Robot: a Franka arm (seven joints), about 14 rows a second.
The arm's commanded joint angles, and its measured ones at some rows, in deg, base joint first. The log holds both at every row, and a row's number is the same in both.
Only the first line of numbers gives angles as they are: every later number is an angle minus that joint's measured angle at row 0.
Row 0, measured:
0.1, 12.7, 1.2, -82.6, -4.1, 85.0, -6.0
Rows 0 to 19, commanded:
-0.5, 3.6, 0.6, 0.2, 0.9, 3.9, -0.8
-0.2, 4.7, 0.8, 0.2, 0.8, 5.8, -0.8
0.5, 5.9, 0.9, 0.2, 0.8, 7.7, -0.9
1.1, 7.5, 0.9, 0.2, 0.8, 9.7, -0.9
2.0, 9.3, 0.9, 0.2, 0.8, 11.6, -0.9
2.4, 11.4, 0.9, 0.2, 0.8, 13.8, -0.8
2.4, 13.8, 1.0, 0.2, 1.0, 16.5, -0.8
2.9, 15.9, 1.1, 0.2, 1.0, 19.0, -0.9
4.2, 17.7, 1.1, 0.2, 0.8, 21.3, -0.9
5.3, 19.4, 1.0, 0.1, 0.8, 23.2, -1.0
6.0, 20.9, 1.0, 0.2, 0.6, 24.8, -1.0
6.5, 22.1, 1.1, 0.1, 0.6, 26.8, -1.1
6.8, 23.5, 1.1, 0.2, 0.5, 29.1, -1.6
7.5, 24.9, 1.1, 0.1, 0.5, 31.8, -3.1
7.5, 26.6, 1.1, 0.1, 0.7, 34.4, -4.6
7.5, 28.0, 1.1, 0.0, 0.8, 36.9, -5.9
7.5, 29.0, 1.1, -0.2, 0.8, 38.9, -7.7
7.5, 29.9, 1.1, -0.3, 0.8, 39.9, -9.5
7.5, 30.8, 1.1, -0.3, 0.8, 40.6, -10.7
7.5, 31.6, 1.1, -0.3, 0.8, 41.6, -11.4
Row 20, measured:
7.7, 30.5, 1.0, -0.6, 0.0, 40.0, -8.5
